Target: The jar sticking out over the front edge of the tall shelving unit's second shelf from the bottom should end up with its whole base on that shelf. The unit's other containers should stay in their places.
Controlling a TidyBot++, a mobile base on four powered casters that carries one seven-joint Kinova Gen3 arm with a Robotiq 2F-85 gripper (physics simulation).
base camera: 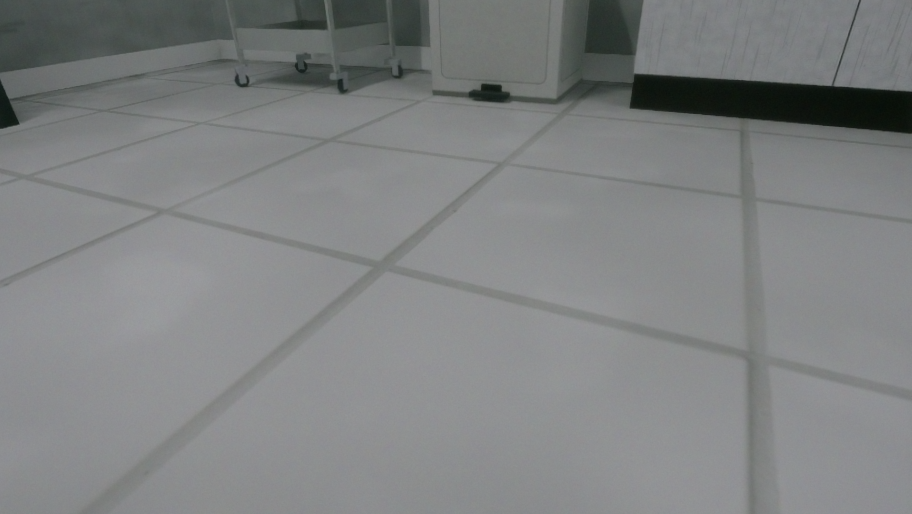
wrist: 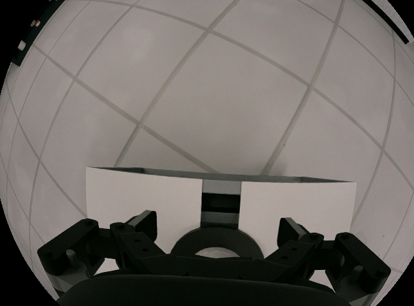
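Places are measured from the arm's base along level axes (x ahead, y left, z up), in centimetres.
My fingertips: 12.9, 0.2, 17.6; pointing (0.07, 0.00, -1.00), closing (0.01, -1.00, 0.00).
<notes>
Behind a point stands the place of what it marks, as x, y, z.
My gripper (wrist: 217, 229) is open and empty, above the white top of the mobile base (wrist: 145, 200) in the wrist view. A dark unit (wrist: 18, 59) shows in part at the upper left edge of the wrist view. A small white item (wrist: 21, 45) and a small red and white item (wrist: 36, 23) are on it. They are too small to tell what they are, and I cannot tell whether this is the tall shelving unit. The jar cannot be made out in either view.
In the base view, a white wheeled cart (base camera: 281, 40) @(194.4, 51.7, -23.2) stands at the back left, beside a white pedal bin (base camera: 494, 44) @(168.3, -17.7, -23.5). A pale cabinet (base camera: 734, 44) @(137.2, -72.8, -21.2) with a black plinth stands at the back right. Part of a dark object (base camera: 6, 109) @(158.2, 123.4, -34.9) shows at the left edge.
</notes>
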